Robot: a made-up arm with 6 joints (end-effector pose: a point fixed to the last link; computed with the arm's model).
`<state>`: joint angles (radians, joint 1 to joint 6).
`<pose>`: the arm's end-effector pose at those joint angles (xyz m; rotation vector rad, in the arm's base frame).
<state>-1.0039 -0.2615 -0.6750 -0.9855 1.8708 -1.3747</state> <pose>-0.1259 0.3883 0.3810 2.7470 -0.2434 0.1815</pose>
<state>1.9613 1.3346 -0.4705 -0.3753 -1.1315 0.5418</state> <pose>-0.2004 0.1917 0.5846 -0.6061 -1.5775 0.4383</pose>
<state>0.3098 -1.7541 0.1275 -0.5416 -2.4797 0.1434</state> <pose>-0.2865 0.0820 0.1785 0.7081 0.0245 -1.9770</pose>
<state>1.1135 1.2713 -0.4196 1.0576 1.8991 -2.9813</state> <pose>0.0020 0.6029 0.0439 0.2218 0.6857 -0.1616</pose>
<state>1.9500 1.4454 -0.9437 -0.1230 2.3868 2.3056</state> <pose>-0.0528 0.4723 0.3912 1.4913 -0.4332 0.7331</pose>
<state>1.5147 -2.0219 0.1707 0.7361 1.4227 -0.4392</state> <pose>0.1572 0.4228 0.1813 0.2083 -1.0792 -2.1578</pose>
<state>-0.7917 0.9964 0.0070 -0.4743 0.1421 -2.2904</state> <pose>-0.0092 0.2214 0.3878 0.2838 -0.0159 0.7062</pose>
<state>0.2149 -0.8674 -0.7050 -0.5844 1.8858 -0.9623</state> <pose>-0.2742 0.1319 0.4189 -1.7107 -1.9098 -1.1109</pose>
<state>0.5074 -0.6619 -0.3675 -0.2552 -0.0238 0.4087</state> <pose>0.0554 0.0012 0.2898 -0.2668 1.1817 0.6010</pose>
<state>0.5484 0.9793 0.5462 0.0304 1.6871 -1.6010</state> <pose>-0.2499 0.2976 0.3852 0.1338 1.3752 0.6979</pose>
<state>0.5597 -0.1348 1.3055 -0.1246 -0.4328 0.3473</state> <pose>-0.1689 -0.1397 0.5015 0.1350 -0.7242 -0.1632</pose>
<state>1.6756 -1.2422 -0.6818 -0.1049 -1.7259 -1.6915</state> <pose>-0.0493 0.5092 0.4364 1.8260 -0.4863 1.9979</pose>
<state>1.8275 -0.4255 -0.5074 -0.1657 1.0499 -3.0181</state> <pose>-0.2021 0.4917 0.4852 -2.1840 -2.1450 -0.5209</pose>
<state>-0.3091 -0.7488 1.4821 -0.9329 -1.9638 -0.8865</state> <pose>-0.2650 0.2200 0.2104 0.4966 2.0788 2.2158</pose>
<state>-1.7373 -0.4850 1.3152 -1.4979 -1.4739 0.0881</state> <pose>-0.0325 -0.0404 0.1403 -0.0380 1.9041 1.2822</pose>
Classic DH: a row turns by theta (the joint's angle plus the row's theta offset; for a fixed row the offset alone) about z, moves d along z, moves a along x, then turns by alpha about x. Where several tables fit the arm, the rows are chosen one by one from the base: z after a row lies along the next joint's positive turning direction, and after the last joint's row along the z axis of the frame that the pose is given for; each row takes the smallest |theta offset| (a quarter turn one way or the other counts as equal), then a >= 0, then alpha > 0; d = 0 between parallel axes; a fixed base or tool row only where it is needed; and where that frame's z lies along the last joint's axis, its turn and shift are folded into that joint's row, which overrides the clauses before.
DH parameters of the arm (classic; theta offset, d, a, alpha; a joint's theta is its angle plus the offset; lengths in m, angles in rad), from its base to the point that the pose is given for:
base (fixed): -0.8409 0 -0.255 0
joint 1: -0.7299 0.35 0.04 1.5708
joint 2: 1.5708 0.02 0 1.5708
joint 3: -0.8261 -0.3664 0.1574 -2.0775
joint 4: -0.0964 0.0394 0.1385 -1.1122
joint 5: -1.3005 -0.4207 0.0198 1.54
joint 6: -0.3703 -0.2711 -0.0484 -2.5222
tool (fixed): 2.6826 -0.268 0 0

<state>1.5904 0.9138 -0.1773 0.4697 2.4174 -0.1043</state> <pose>-0.3049 0.4466 0.6095 -1.7684 2.1149 -1.1269</pose>
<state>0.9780 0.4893 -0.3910 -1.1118 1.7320 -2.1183</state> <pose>-0.2726 0.2173 0.2411 1.9890 1.0515 0.9147</pose>
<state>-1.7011 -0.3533 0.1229 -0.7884 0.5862 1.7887</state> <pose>-0.3617 0.3691 0.3765 1.0938 2.0372 -1.6876</pose>
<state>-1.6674 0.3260 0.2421 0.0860 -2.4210 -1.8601</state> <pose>-0.0100 0.1305 0.6449 -1.9485 0.1998 0.7197</pose>
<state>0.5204 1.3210 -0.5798 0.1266 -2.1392 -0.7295</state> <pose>0.0833 0.5105 0.4531 -1.7198 -0.8976 1.4736</pose>
